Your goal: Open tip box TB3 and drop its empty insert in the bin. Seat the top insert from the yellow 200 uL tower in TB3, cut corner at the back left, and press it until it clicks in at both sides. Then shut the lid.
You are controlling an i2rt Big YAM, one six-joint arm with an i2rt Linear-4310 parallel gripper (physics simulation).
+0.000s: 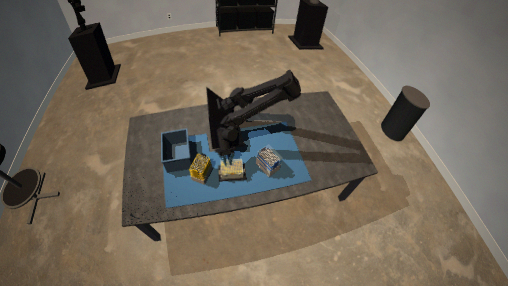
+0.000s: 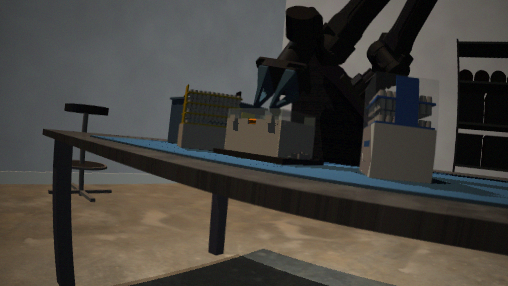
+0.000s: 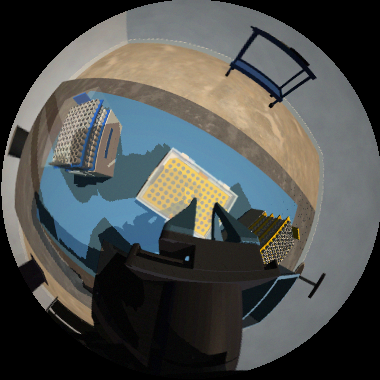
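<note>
Tip box TB3 (image 1: 232, 169) (image 2: 270, 137) (image 3: 185, 184) stands mid-mat with a clear lid lying flat over it and an orange latch at its front. A yellow insert with empty grey holes shows through the lid. The yellow 200 uL tower (image 1: 200, 167) (image 2: 209, 106) (image 3: 278, 239) stands to the box's left, with the blue bin (image 1: 174, 146) (image 2: 174, 117) behind it. My gripper (image 1: 226, 153) (image 2: 264, 105) (image 3: 204, 202) hangs just above the box's rear edge. Its fingers are drawn close with a narrow gap and nothing between them.
A blue tip tower (image 1: 269, 160) (image 2: 397, 142) (image 3: 83, 138) stands right of the box on the blue mat (image 1: 212, 195). A dark upright panel (image 1: 212, 121) stands behind the arm. Off the table are a stool (image 1: 19, 183) (image 2: 86, 108) and a dark cylinder (image 1: 405, 112).
</note>
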